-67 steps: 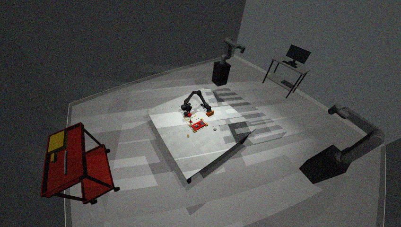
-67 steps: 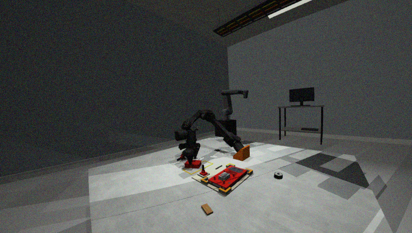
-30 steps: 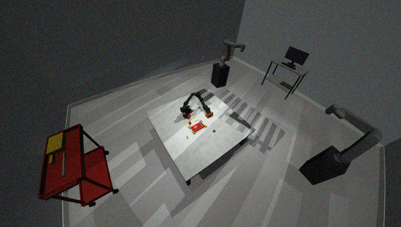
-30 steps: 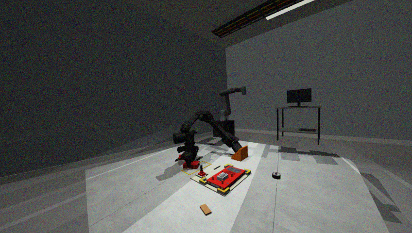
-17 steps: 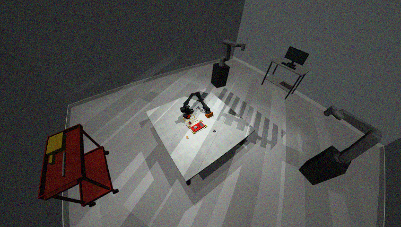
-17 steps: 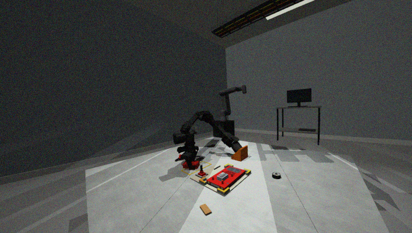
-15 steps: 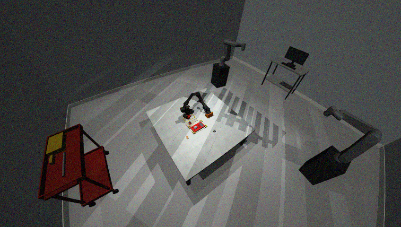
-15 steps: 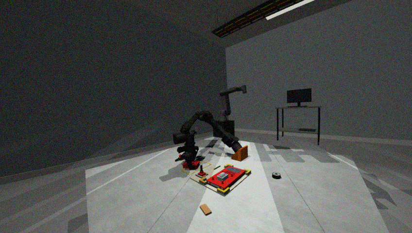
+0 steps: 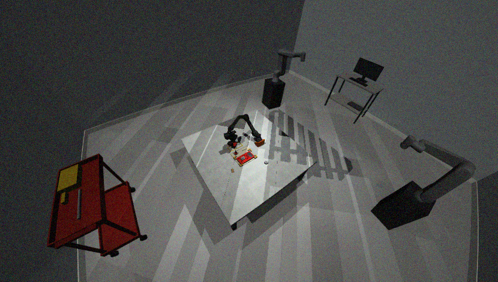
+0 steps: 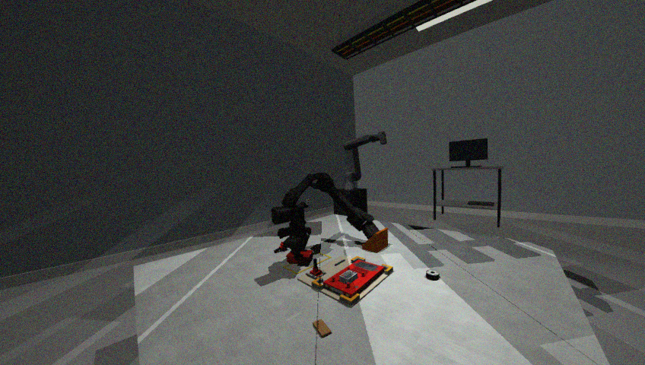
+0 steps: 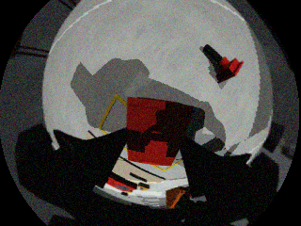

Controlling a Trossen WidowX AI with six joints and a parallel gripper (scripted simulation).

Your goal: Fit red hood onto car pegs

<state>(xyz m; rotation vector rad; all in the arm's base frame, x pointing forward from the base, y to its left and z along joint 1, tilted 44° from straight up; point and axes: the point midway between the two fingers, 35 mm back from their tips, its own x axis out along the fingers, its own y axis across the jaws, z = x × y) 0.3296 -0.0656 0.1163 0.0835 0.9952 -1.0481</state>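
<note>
Right now the grey engine block is 280 mm to the left of my gripper tip, 10 mm behind it and 10 mm above it. Also, from my gripper tip: red hood: 10 mm above; then small wooden block: 360 mm to the left, 160 mm ahead, 10 mm below.
</note>
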